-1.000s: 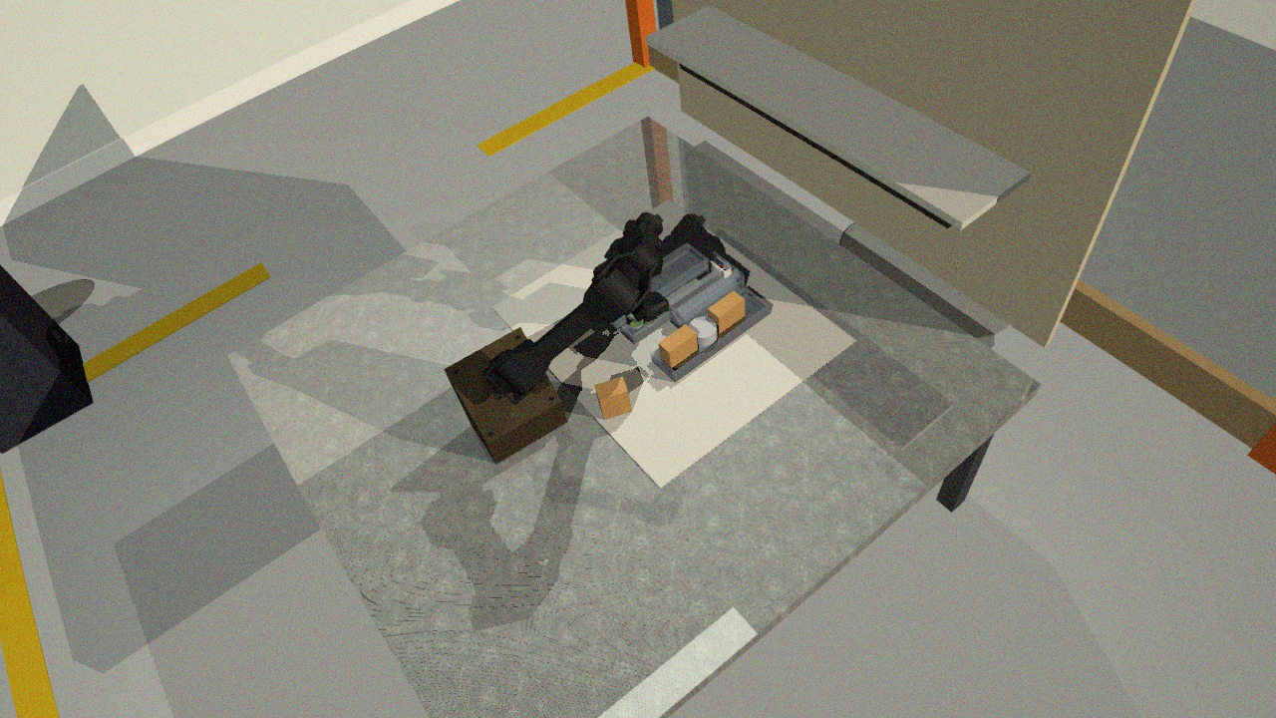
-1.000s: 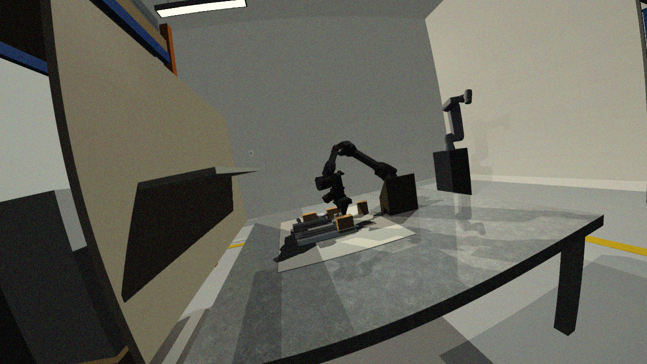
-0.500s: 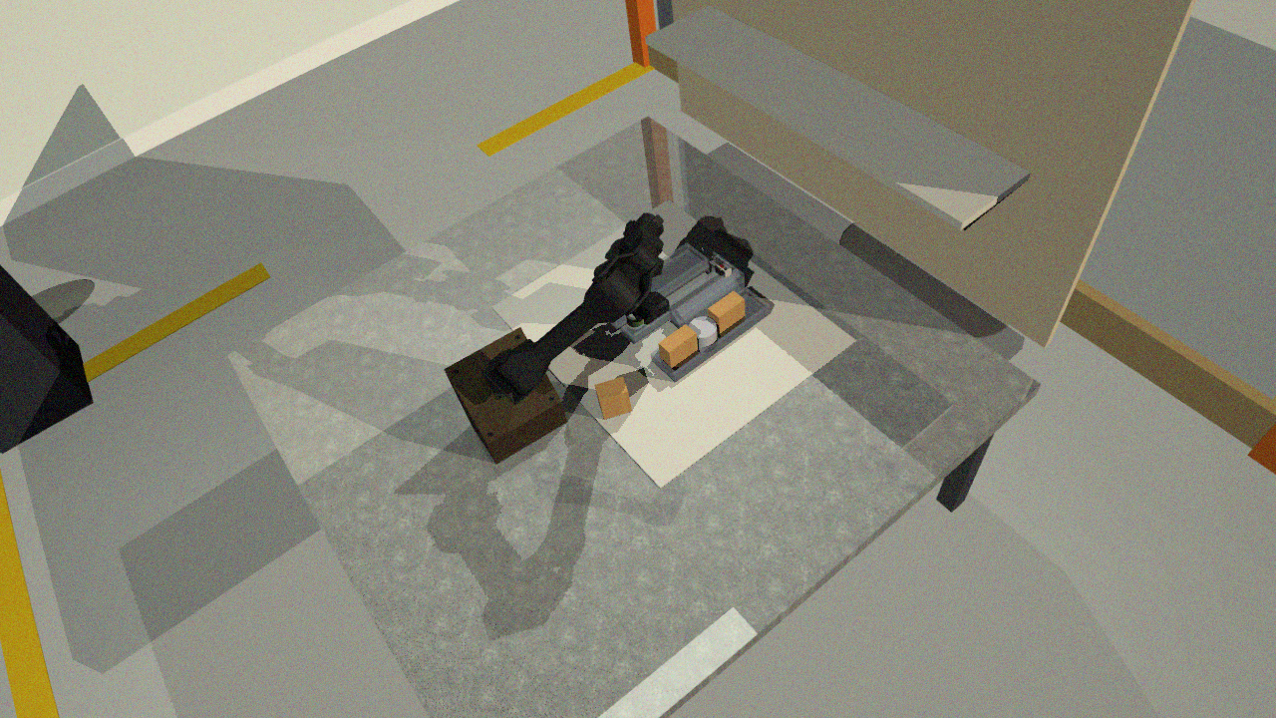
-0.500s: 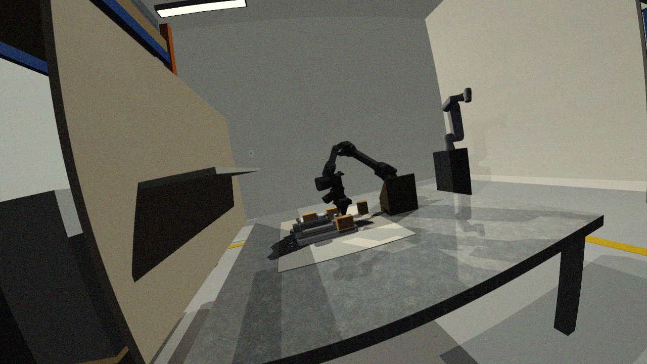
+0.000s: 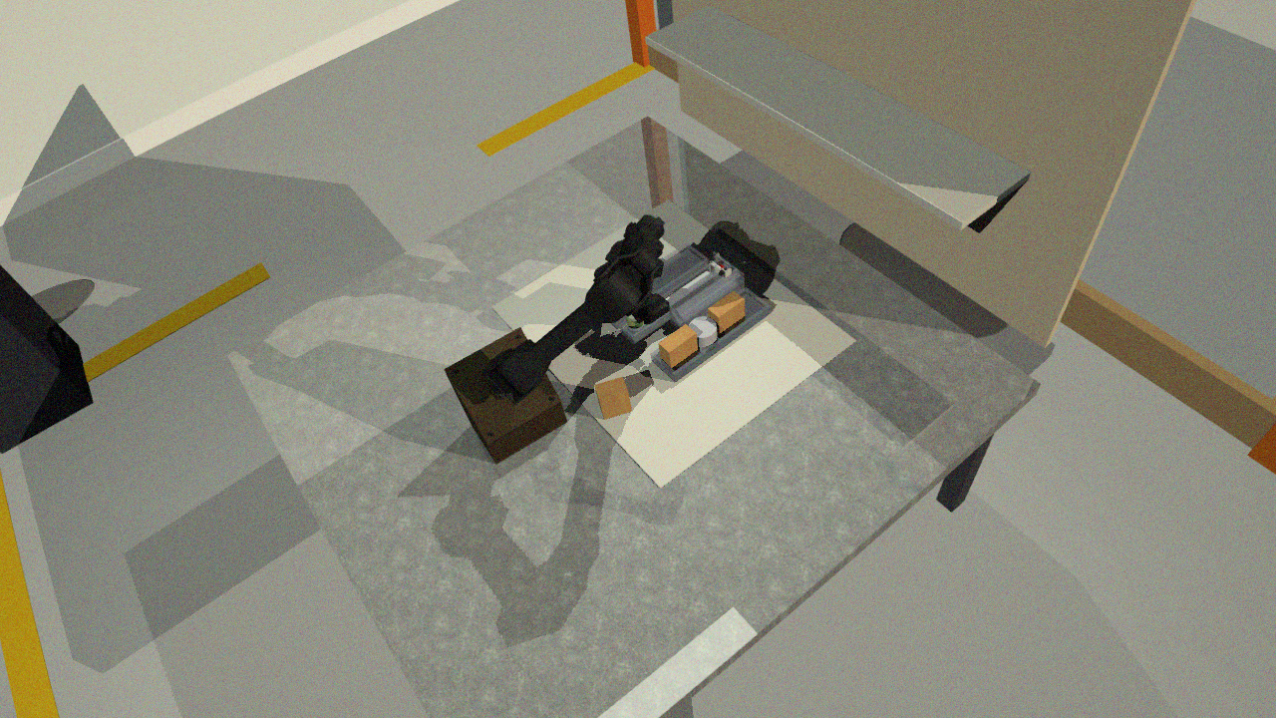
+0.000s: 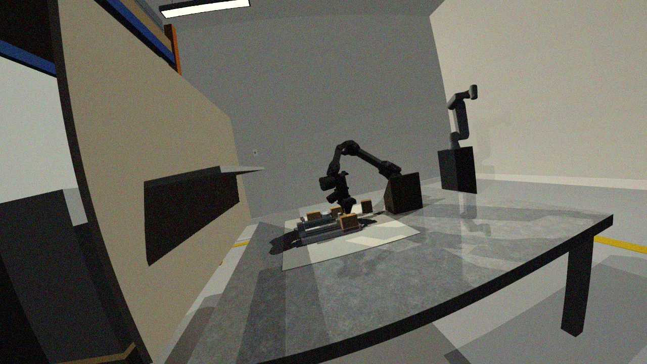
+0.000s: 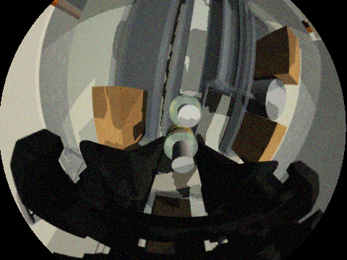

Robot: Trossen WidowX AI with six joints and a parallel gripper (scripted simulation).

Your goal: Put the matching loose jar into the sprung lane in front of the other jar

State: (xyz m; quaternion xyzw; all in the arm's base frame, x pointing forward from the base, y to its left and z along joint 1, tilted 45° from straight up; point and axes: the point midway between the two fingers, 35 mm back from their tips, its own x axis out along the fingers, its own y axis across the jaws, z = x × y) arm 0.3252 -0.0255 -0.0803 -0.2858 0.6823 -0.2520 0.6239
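Now: gripper tip 14 cm short of the grey lane tray, 3 cm above it and 2 cm to the left of it. Round my gripper tip: grey cylinder: 12 cm to the right, 9 cm ahead, 2 cm below.
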